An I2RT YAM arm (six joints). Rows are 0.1 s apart.
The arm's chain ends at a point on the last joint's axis. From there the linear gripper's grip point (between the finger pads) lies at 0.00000 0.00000 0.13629 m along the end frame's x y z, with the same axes.
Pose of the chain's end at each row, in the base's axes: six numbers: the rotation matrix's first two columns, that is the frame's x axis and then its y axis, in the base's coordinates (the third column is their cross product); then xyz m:
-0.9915, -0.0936, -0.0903, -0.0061, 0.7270, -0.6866, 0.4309, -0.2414, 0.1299
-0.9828, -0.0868, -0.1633, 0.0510, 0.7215, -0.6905, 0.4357, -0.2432, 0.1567
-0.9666, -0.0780, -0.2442, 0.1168, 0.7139, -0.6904, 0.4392, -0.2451, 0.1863
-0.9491, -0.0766, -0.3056, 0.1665, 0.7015, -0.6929, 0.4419, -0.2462, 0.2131
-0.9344, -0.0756, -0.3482, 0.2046, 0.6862, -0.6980, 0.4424, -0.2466, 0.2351
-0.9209, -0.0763, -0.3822, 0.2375, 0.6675, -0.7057, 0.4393, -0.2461, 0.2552
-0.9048, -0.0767, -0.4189, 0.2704, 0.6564, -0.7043, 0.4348, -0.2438, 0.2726
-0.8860, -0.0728, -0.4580, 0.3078, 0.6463, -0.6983, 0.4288, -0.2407, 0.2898
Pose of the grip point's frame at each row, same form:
-0.9915, -0.0936, -0.0903, -0.0061, 0.7270, -0.6866, 0.4486, -0.3341, 0.0316
-0.9828, -0.0868, -0.1633, 0.0510, 0.7215, -0.6905, 0.4599, -0.3368, 0.0607
-0.9666, -0.0780, -0.2442, 0.1168, 0.7139, -0.6904, 0.4703, -0.3399, 0.0935
-0.9491, -0.0766, -0.3056, 0.1665, 0.7015, -0.6929, 0.4784, -0.3428, 0.1241
-0.9344, -0.0756, -0.3482, 0.2046, 0.6862, -0.6980, 0.4822, -0.3452, 0.1498
-0.9209, -0.0763, -0.3822, 0.2375, 0.6675, -0.7057, 0.4814, -0.3470, 0.1739
-0.9048, -0.0767, -0.4189, 0.2704, 0.6564, -0.7043, 0.4796, -0.3461, 0.1945
-0.8860, -0.0728, -0.4580, 0.3078, 0.6463, -0.6983, 0.4761, -0.3442, 0.2148

